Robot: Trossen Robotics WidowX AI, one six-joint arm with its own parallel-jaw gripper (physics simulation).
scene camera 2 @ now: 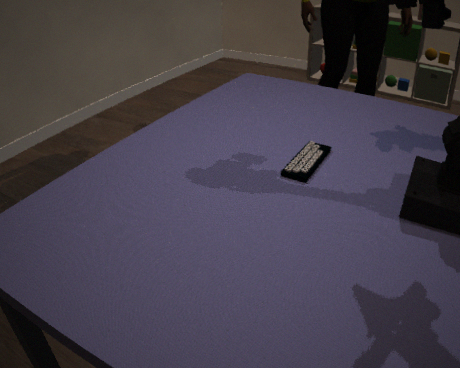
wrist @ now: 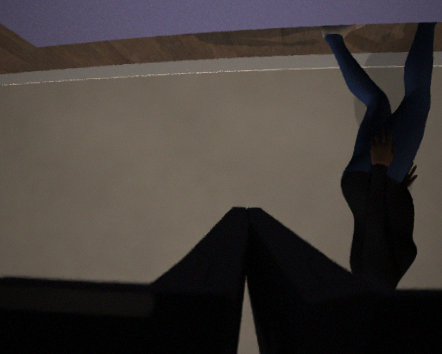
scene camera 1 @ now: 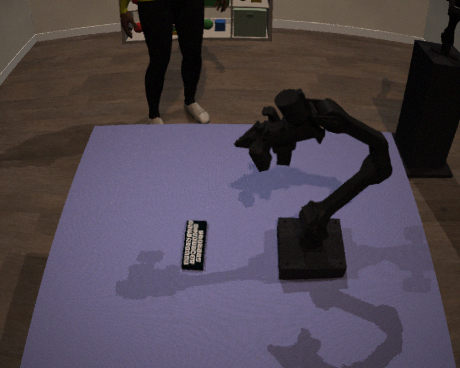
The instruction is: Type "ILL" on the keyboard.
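Seen in the pictures: gripper, fingertip midpoint: [scene camera 2: 376, 4] [wrist: 245, 221] [scene camera 1: 235, 144]; arm's base, link origin: [scene camera 2: 452, 186] [scene camera 1: 311, 243].
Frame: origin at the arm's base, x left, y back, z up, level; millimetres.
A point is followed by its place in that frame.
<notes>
A small black keyboard [scene camera 1: 194, 245] @(y -349, x -28, z -37 mm) [scene camera 2: 306, 161] @(y -346, x -15, z -37 mm) with pale keys lies flat on the purple table [scene camera 1: 120, 200] @(y -620, x -232, z -53 mm) [scene camera 2: 175, 250] @(y -455, x 384, z -52 mm) [wrist: 150, 20] @(y -771, x -342, z -52 mm), left of the arm's base in scene camera 1. Single letters on its keys are too small to read. My gripper [scene camera 1: 236, 144] @(y -229, x -33, z 348 mm) [wrist: 245, 221] @(y -229, x -33, z 348 mm) is shut and empty, its dark fingertips together in the wrist view. It is held high above the table, well apart from the keyboard and behind it to the right in scene camera 1. The keyboard does not show in the wrist view.
The arm's black base [scene camera 1: 311, 265] @(y -7, x 85, z 1 mm) [scene camera 2: 430, 212] @(y -39, x 97, z -19 mm) stands on the table, right of the keyboard. A person [scene camera 1: 160, 60] [scene camera 2: 336, 45] stands behind the table, and another person [wrist: 382, 220] shows in the wrist view. A dark pedestal [scene camera 1: 429, 110] stands at the back right. Arm shadows cross the table.
</notes>
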